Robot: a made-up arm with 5 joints.
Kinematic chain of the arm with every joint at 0, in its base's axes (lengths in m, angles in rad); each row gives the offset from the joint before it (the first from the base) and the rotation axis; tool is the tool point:
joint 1: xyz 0 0 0.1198 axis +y
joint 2: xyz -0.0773 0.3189 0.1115 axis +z
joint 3: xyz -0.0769 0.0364 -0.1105 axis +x
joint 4: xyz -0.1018 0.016 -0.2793 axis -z
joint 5: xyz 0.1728 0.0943 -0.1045 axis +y
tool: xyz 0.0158 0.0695 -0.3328
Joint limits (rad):
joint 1: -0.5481..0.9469
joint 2: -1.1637..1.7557
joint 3: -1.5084..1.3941
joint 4: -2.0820..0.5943
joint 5: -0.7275..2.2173
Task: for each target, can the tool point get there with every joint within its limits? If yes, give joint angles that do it. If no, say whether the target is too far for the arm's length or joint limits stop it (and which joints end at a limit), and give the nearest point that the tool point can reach.
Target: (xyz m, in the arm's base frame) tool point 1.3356 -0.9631 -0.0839
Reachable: no: too far | nearest point 0.5530 -0.2409 -0.0033 | short by 1.068 m
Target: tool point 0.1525 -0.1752 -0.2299
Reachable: yes | joints -0.0140 0.9201 -1.2665 0.0322 0.9250
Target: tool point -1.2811 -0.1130 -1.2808
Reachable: no: too far | nearest point -0.6489 0.1131 -0.5622 | short by 0.983 m
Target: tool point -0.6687 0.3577 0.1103
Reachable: yes | joints 0.6882 0.2970 0.2782 -0.8733 1.4139
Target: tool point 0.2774 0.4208 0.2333
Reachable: no: joint limits stop it (at a limit: joint 2, joint 3, joint 4, joint 5) | nearest point 0.1839 0.5820 0.1951 | short by 0.190 m
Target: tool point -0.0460 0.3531 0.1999
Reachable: no: joint limits stop it (at a limit: joint 1, joint 2, joint 3, joint 4, joint 5) | nearest point -0.0053 0.5820 0.3185 | short by 0.261 m
